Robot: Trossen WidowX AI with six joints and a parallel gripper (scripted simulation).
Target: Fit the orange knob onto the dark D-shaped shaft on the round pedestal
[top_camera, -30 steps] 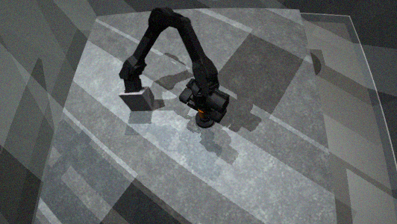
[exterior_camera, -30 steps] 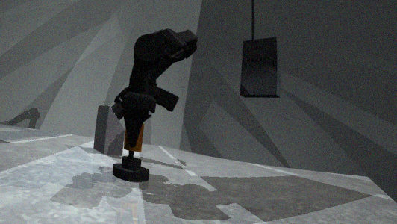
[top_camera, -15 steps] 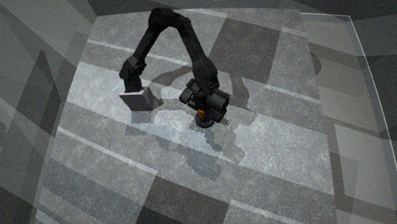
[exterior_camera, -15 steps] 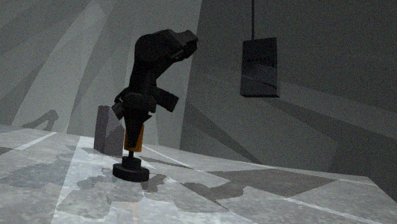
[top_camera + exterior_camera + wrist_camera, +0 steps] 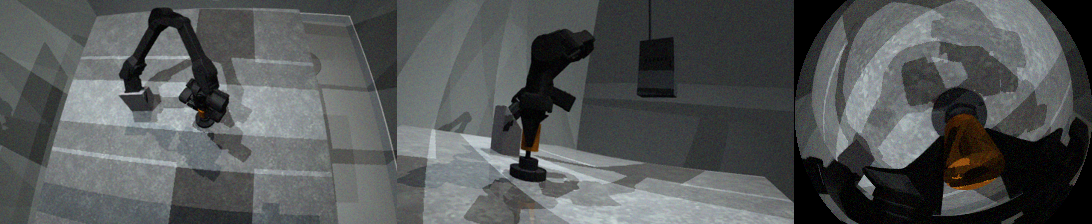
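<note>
My gripper tip is now 2 cm below the knob. The rest, counted from my gripper tip: dark pedestal (4 cm below).
</note>
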